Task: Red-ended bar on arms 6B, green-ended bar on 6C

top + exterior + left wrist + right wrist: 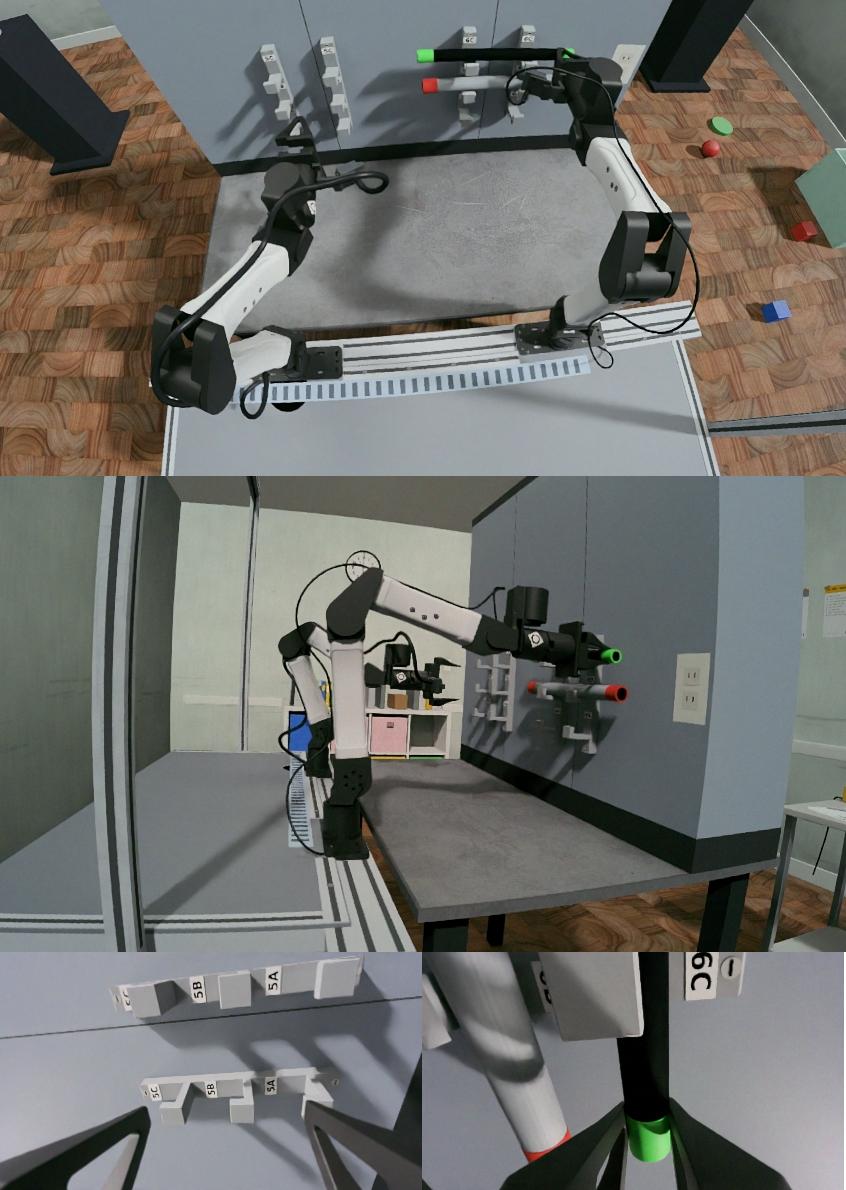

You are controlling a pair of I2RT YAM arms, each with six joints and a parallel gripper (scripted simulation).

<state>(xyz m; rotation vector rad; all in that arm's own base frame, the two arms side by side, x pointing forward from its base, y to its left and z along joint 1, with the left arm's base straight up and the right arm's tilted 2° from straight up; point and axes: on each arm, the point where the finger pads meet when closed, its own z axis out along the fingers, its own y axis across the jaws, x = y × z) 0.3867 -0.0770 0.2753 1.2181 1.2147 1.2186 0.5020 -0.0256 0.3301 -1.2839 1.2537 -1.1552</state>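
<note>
Now: right hand 120 mm to the right of the red-ended bar, 70 mm above it and 10 mm short of it. The rest, counted from my right hand: outlet plate 180 mm to the right, 50 mm below, 40 mm ahead; rack strip 190 mm to the left, 80 mm below; green-ended bar 130 mm to the left, 10 mm ahead.
</note>
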